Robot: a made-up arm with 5 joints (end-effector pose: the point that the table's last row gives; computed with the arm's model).
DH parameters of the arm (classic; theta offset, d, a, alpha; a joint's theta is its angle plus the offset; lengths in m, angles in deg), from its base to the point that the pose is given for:
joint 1: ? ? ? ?
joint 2: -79.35 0 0.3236 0
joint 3: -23.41 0 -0.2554 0
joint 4: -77.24 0 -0.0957 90
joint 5: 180 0.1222 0 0
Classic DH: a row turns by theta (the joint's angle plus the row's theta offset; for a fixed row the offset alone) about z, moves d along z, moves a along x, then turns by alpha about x.
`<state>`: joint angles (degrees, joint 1 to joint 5).
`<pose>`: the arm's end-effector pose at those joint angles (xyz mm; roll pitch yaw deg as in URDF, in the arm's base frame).
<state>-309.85 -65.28 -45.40 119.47 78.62</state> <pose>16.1 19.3 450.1 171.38 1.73 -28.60</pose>
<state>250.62 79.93 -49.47 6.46 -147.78</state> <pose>-82.6 -234.9 -144.4 -158.17 -30.54 32.37</pose>
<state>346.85 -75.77 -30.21 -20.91 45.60</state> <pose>-28.6 6.7 666.2 -43.59 -34.03 -133.60</pose>
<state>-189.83 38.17 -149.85 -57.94 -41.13</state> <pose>-376.5 65.2 752.3 6.87 -7.80 -51.43</pose>
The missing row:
joint 1: 0 0.2574 0 -90
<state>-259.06 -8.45 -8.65 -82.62 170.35</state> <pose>-46.3 239.4 474.2 -44.38 76.34 55.74</pose>
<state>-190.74 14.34 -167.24 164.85 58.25</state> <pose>-263.6 50.0 658.8 169.80 6.26 110.45</pose>
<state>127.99 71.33 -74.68 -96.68 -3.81</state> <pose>-304.7 390.1 172.7 20.59 -79.28 -72.94</pose>
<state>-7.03 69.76 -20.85 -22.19 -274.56</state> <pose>197.5 -24.3 -47.1 153.35 2.05 -92.96</pose>
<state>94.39 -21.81 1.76 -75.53 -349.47</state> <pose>-14.4 187.5 467.4 -61.87 -78.10 -23.22</pose>
